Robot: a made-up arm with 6 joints. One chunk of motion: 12 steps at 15 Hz.
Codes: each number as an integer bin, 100 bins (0 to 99) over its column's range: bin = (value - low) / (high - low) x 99, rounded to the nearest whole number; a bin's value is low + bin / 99 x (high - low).
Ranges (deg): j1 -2..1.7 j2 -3.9..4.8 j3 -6.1..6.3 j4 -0.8..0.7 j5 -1..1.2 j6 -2.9..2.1
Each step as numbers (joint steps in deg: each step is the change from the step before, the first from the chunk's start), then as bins.
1 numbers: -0.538 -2.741 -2.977 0.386 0.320 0.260
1 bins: 39 13 25 78 59 63
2 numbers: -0.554 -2.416 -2.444 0.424 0.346 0.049
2 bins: 39 17 29 81 61 58
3 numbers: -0.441 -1.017 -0.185 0.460 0.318 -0.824
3 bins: 42 33 47 83 59 41
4 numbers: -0.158 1.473 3.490 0.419 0.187 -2.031
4 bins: 49 61 77 80 53 17
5 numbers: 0.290 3.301 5.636 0.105 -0.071 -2.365
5 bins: 61 82 94 60 42 11
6 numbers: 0.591 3.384 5.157 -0.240 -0.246 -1.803
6 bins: 69 83 90 37 34 22
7 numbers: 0.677 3.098 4.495 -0.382 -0.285 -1.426
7 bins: 72 80 85 28 32 29
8 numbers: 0.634 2.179 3.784 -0.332 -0.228 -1.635
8 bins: 70 69 79 31 35 25
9 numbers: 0.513 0.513 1.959 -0.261 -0.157 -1.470
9 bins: 67 50 64 36 38 28
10 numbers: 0.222 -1.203 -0.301 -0.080 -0.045 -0.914
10 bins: 59 31 46 48 43 39
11 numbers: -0.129 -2.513 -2.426 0.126 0.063 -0.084
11 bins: 50 16 29 61 48 56
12 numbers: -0.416 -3.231 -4.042 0.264 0.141 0.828
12 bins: 42 8 16 70 51 74
